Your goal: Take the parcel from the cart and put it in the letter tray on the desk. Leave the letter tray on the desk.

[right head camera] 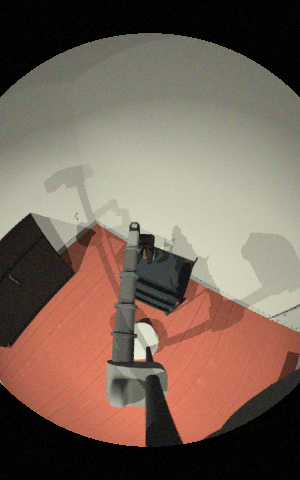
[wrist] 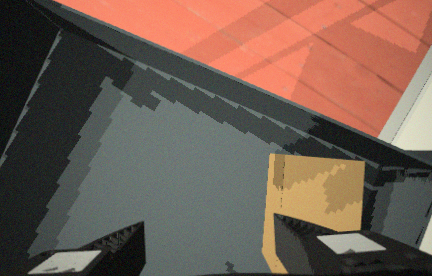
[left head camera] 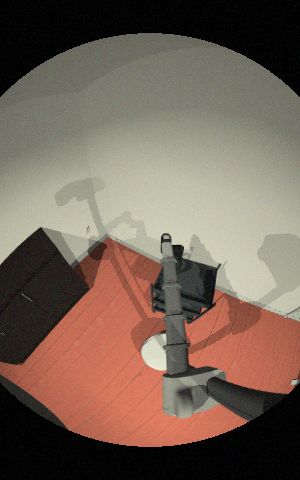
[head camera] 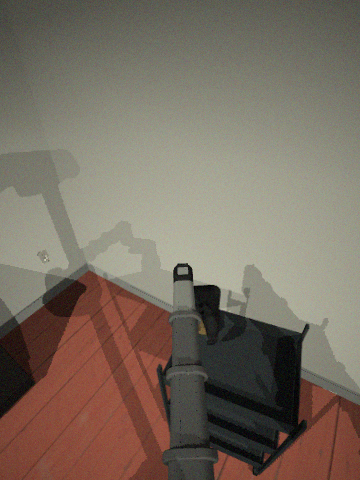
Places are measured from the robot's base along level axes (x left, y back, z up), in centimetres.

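Pixels of known places: gripper, fingertip midpoint: (wrist: pixel 210 237) (head camera: pixel 208 335); robot's base, link origin: (right head camera: pixel 138 339) (left head camera: pixel 161 350).
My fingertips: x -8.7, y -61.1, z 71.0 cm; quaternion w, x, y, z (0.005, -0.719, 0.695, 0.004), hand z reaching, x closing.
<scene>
For each thing: its middle in the pictures, then the offset to it from my fingertips. "spot": a spot on its surface instead.
- parcel, body centre: (wrist: pixel 308 211) (head camera: pixel 205 324) dx +0.2, dy -8.1, dz -5.1 cm
- dark cabinet, surface spot: (left head camera: pixel 45 295) spot: dx +123.8, dy +24.5, dz -18.4 cm
The parcel (head camera: pixel 202 328) (wrist: pixel 320 192) is a yellow-tan box on the dark grey top of the cart (head camera: pixel 245 362) (left head camera: pixel 200 285) (right head camera: pixel 167 275) (wrist: pixel 185 170), near a raised edge. My gripper (wrist: pixel 210 237) is open, with its fingers pointing at the cart top. In the wrist view the right finger overlaps the lower part of the parcel and hides some of it. The parcel's narrow left side shows just left of that finger, and bare cart top shows between the fingers. Whether the finger touches the parcel I cannot tell. The desk and the letter tray do not show in these views.
A dark cabinet (left head camera: pixel 45 295) (right head camera: pixel 35 280) stands at the left. The wall (head camera: pixel 200 150) rises close behind the cart and meets another wall in a corner to its left. A round white disc (left head camera: pixel 154 352) (right head camera: pixel 145 336) shows low beside the arm (head camera: pixel 189 410).
</scene>
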